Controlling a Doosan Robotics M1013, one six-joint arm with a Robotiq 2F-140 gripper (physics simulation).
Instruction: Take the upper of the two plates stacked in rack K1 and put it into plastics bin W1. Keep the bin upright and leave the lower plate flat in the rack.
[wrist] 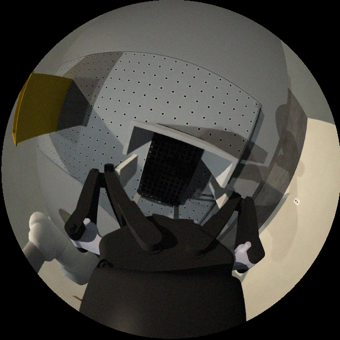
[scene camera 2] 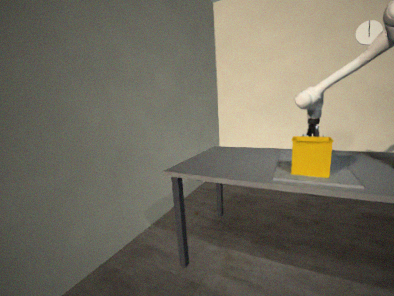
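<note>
Rack K1 [wrist: 215,151] is a light grey frame in the middle of the wrist view. A black gridded plate [wrist: 170,167] lies in it. I cannot tell the two stacked plates apart. My gripper [wrist: 174,170] [scene camera 2: 313,132] is open, with its fingers spread wide over the rack, one towards each side of the plate, and nothing between them. The yellow bin W1 [scene camera 2: 311,157] [wrist: 44,105] stands upright, at the left edge in the wrist view. In the scene view it hides the rack, the plates and the fingertips.
The bin stands on a grey perforated board [scene camera 2: 346,181] [wrist: 189,106], which also carries the rack. The board lies on the grey table [scene camera 2: 220,162]. The rack's low side walls stand close to the fingers. A dark grey wall [scene camera 2: 110,125] rises at the left of the scene view.
</note>
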